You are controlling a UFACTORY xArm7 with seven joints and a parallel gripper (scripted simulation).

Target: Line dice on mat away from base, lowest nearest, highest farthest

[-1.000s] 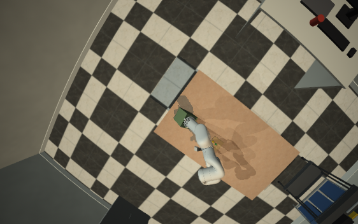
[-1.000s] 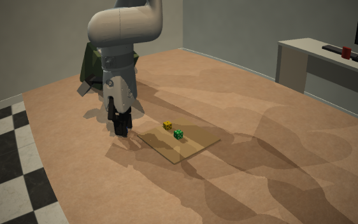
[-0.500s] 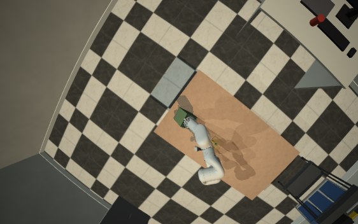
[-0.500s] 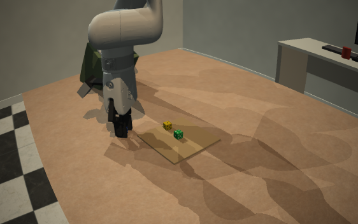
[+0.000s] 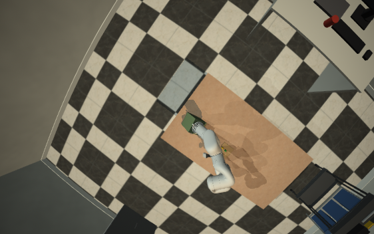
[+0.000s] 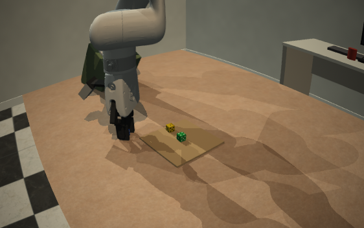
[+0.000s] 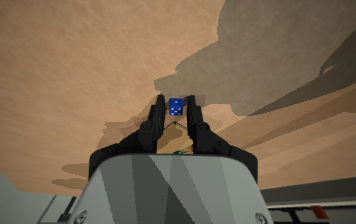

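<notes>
My hand is 1 cm above the blue die. Round my hand: tan mat 11 cm ahead, 8 cm to the left, 2 cm below; then green die 11 cm ahead, 8 cm to the left, 1 cm below; then yellow die 6 cm ahead, 9 cm to the left, 1 cm below.
</notes>
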